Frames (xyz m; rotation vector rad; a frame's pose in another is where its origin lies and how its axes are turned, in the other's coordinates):
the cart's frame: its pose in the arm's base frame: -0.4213 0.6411 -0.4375 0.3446 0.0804 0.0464
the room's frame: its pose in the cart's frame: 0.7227 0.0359 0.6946 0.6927 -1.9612 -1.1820
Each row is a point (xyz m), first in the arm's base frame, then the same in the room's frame.
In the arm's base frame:
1: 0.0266 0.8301 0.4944
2: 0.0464 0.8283 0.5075
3: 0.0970 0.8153 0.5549
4: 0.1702 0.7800 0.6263
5: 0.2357 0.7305 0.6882
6: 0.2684 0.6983 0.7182
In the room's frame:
1: -0.0890 0.3557 0.4431
2: -0.0970 0.3683 0.4246
3: -0.1093 0.4137 0.3720
4: -0.1130 0.4804 0.2869
5: -0.1014 0.5364 0.2015
6: -0.0894 0.5627 0.1549

